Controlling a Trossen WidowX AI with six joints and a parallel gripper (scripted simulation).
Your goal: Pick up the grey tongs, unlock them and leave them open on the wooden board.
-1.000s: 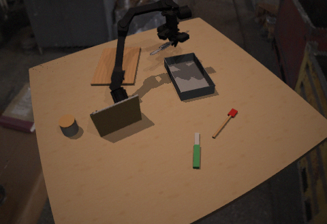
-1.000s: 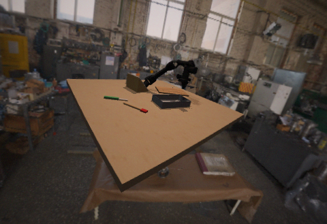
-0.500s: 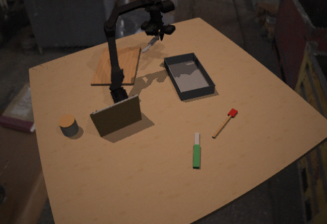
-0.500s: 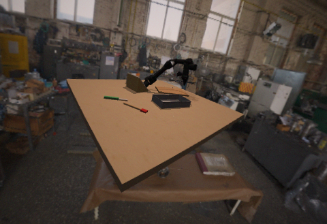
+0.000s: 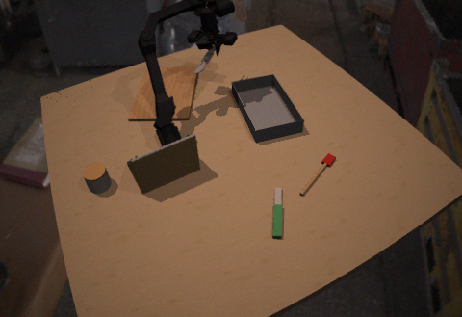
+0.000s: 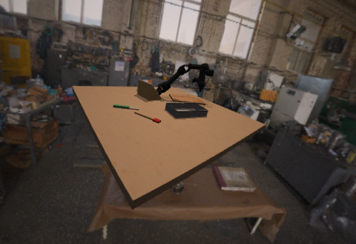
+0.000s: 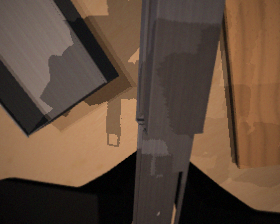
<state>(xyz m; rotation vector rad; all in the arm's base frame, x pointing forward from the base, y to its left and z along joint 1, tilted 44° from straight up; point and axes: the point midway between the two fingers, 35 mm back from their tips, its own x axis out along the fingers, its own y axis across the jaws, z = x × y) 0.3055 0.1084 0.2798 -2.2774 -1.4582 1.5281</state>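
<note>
The wooden board lies 20 cm behind my gripper tip, 7 cm to the left of it and 14 cm below it. Round my gripper tip: red-headed spatula 8 cm ahead, 59 cm to the right, 14 cm below; then roasting tin 8 cm ahead, 24 cm to the right, 12 cm below.
</note>
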